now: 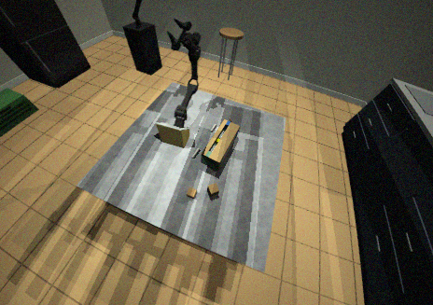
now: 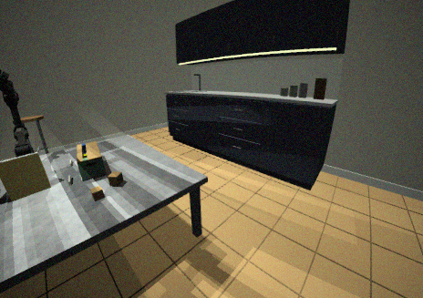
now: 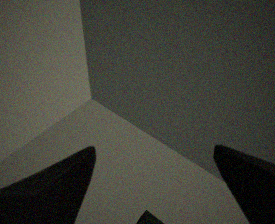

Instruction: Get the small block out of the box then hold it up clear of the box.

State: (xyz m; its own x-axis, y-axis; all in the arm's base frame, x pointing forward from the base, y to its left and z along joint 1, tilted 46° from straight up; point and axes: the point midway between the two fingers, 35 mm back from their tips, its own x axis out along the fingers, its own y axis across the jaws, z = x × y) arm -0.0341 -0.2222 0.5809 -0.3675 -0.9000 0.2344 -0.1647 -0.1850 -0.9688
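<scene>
Right now my gripper tip is 65 cm above the box, 45 cm short of it and 19 cm to the left of it.
</scene>
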